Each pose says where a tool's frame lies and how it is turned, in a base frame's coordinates. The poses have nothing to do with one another.
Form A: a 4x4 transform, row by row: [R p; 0 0 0 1], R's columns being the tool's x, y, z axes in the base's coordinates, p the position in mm. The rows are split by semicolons.
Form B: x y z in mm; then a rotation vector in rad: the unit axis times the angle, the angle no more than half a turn. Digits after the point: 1 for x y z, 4 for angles.
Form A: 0.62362, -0.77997, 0.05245, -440.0; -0.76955, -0.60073, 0.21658, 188.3; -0.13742, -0.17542, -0.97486, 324.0; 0, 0, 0, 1
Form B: -440.0, 188.3, 324.0, -2.6290, 1.2734, 0.0698
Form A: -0.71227, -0.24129, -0.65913, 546.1; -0.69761, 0.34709, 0.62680, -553.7; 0.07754, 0.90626, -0.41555, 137.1; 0, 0, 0, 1
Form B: 546.1, -553.7, 137.1, 0.8192, -2.1594, -1.3376
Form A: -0.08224, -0.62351, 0.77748, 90.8; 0.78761, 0.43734, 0.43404, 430.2; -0.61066, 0.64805, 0.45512, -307.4; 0, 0, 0, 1
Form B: 90.8, 430.2, -307.4, 0.1791, 1.1614, 1.1807
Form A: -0.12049, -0.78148, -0.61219, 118.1; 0.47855, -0.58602, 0.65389, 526.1; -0.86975, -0.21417, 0.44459, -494.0; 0, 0, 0, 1
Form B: 118.1, 526.1, -494.0, -1.2608, 0.3741, 1.8301
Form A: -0.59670, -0.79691, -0.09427, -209.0; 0.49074, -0.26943, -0.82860, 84.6; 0.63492, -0.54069, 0.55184, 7.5; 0, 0, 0, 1
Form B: -209.0, 84.6, 7.5, 0.4369, -1.1066, 1.9541
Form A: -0.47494, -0.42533, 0.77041, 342.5; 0.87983, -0.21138, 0.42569, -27.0; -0.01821, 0.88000, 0.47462, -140.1; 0, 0, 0, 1
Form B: 342.5, -27.0, -140.1, 0.6343, 1.1011, 1.8223
